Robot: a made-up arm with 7 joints. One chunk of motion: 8 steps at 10 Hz.
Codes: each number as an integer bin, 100 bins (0 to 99) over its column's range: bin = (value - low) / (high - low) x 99, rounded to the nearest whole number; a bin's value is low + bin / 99 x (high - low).
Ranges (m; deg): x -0.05..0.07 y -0.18..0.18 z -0.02..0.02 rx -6..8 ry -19..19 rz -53..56
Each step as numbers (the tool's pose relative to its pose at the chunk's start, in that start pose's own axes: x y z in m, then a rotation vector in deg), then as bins.
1 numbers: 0.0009 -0.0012 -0.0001 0.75 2.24 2.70
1 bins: 42 49 49 48 55 51
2 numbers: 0.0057 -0.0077 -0.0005 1.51 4.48 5.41
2 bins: 46 47 48 53 61 53
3 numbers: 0.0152 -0.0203 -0.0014 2.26 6.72 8.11
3 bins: 54 44 46 58 67 56
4 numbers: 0.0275 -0.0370 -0.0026 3.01 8.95 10.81
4 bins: 64 39 43 64 73 58
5 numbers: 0.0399 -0.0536 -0.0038 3.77 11.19 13.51
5 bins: 74 35 40 69 79 60
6 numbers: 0.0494 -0.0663 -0.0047 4.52 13.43 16.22
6 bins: 82 31 38 74 84 63
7 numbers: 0.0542 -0.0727 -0.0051 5.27 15.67 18.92
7 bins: 86 30 37 80 90 65
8 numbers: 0.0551 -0.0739 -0.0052 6.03 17.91 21.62
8 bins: 87 29 37 85 96 68
